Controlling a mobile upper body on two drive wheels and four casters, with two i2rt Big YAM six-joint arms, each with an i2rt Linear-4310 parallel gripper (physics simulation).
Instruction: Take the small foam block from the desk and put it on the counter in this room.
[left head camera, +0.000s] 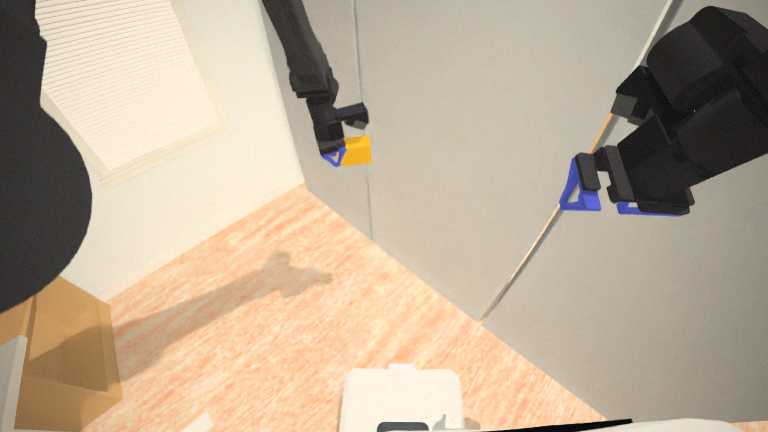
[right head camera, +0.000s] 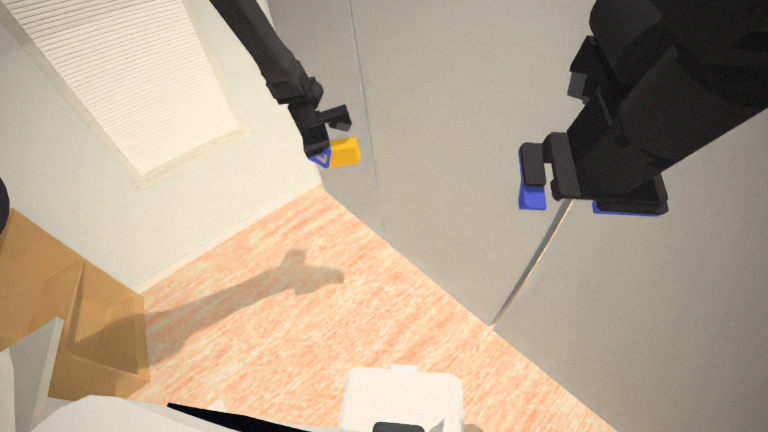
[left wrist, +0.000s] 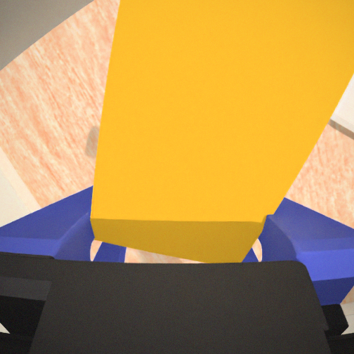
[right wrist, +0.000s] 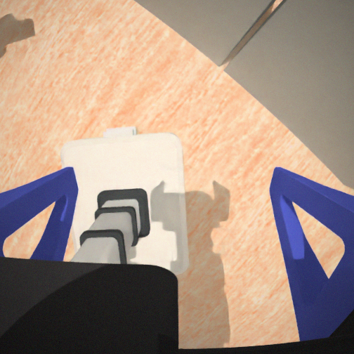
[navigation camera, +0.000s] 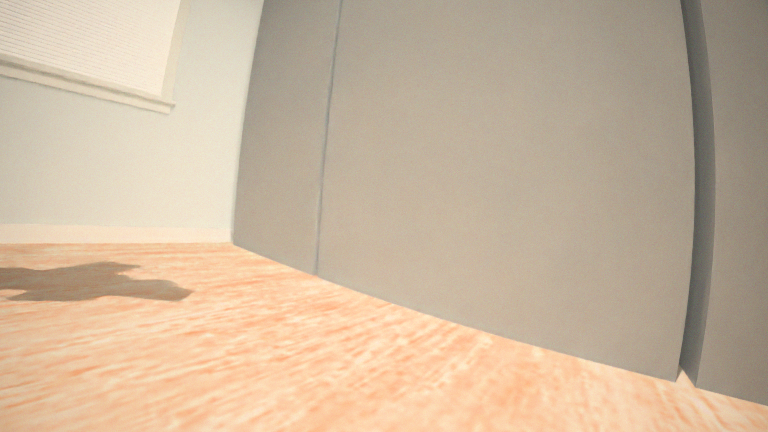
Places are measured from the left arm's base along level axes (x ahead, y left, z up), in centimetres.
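Where they show: left gripper, fingertip midpoint: (left head camera: 335, 161) (right head camera: 326, 162); right gripper, fingertip midpoint: (left head camera: 590, 207) (right head camera: 557, 206).
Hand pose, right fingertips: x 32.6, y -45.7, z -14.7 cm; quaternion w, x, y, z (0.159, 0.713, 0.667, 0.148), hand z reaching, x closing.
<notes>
Each offset is from my right fingertips to the top centre of the thing. "pt": to the spot under its first point.
The small foam block, yellow @[dz -10.0, dx +36.5, dy +39.2 cm] (left head camera: 358, 150) (right head camera: 345, 152) (left wrist: 215, 110), is held in the air in front of tall grey panels. My left gripper (left head camera: 341, 154) (right head camera: 325, 155) (left wrist: 175, 177) is shut on it, with one blue finger on each side in the left wrist view. My right gripper (left head camera: 608, 206) (right head camera: 569, 206) (right wrist: 173, 177) is open and empty, up at the right in both head views. A pale corner @[pt dz -31.9, dx -29.1, dy +120.2 cm] (left head camera: 11, 384) (right head camera: 40, 360) at the lower left looks like part of the desk. No counter top can be made out.
Tall grey panels (left head camera: 483, 134) (right head camera: 456, 134) (navigation camera: 483, 188) with narrow gaps stand ahead and to the right. A wooden bookshelf (left head camera: 64, 405) (right head camera: 96, 384) stands at the lower left. A window blind (left head camera: 123, 80) (right head camera: 145, 80) (navigation camera: 91, 42) hangs on the left wall. My white base (left head camera: 402, 392) (right head camera: 402, 392) (right wrist: 160, 160) shows below.
</notes>
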